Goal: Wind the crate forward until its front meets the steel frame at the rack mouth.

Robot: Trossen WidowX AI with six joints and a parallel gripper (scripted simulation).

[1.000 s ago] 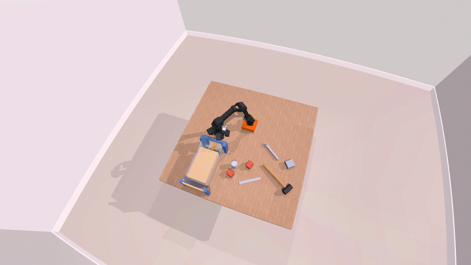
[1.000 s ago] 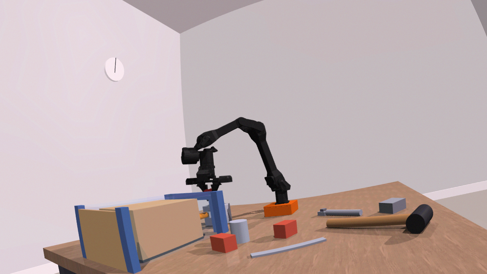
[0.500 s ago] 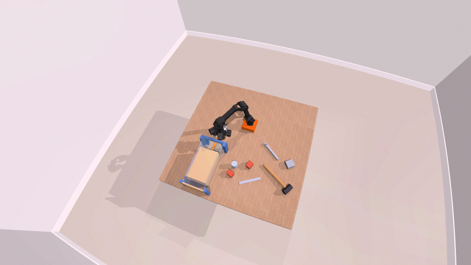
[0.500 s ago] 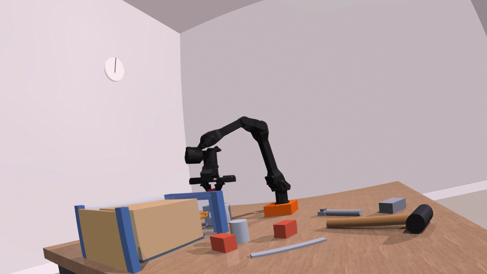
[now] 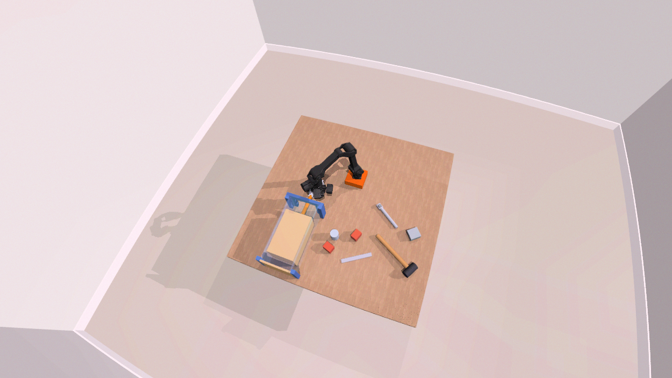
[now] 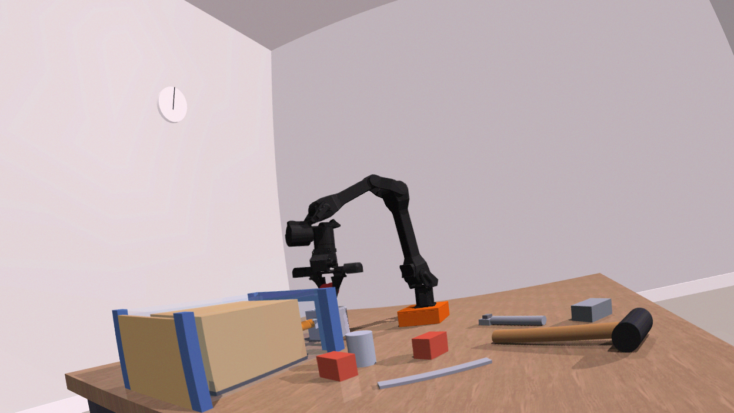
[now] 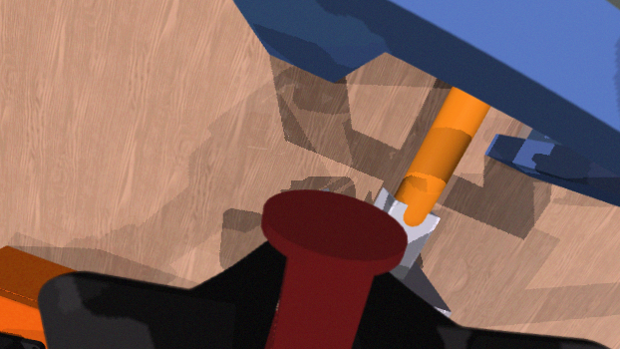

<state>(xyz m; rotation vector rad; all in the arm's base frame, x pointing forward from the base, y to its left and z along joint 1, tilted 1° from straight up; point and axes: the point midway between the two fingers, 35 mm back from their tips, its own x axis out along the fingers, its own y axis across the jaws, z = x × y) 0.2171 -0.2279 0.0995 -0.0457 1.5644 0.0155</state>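
Now: the grey winch handle 3 cm behind my gripper tip, 2 cm to the right of it and 1 cm below it. From my gripper tip the other things lie so: red knob 2 cm above; then blue frame bar 7 cm ahead, 8 cm to the right, 1 cm below; then grey winch 10 cm behind, 6 cm to the right, 9 cm below.
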